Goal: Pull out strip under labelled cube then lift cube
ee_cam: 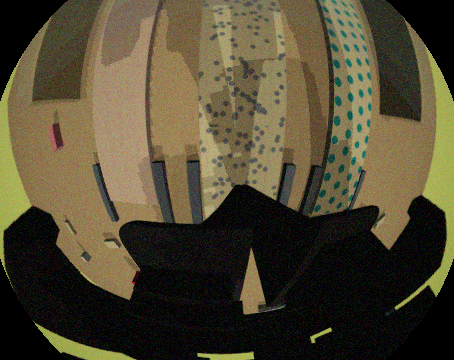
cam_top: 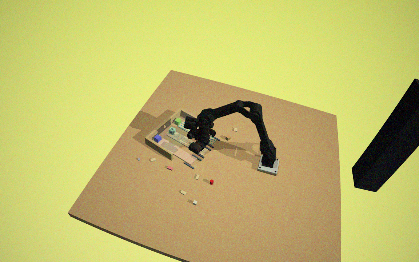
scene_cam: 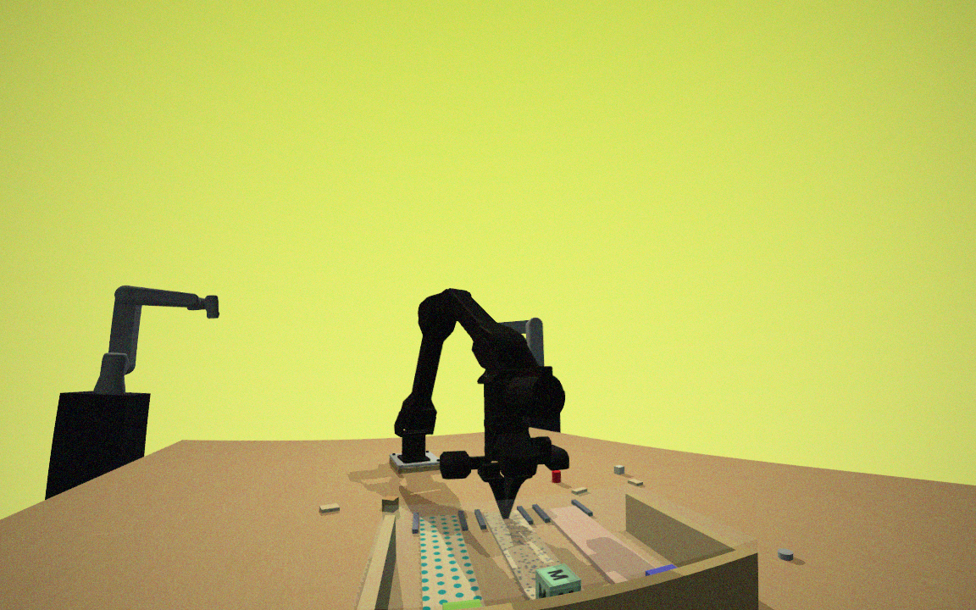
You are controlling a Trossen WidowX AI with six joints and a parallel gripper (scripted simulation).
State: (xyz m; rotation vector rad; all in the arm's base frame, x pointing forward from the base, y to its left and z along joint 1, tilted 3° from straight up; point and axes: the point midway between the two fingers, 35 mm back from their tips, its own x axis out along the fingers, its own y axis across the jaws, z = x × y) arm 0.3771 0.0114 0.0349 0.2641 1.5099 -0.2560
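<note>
The beige speckled strip lies 90 mm ahead of my gripper tip and 30 mm to the right of it. From my gripper tip the other things lie so: red cylinder: 100 mm behind, 200 mm to the left, 10 mm above; mint-green labelled cube: 200 mm ahead, 80 mm to the right, 20 mm above.
</note>
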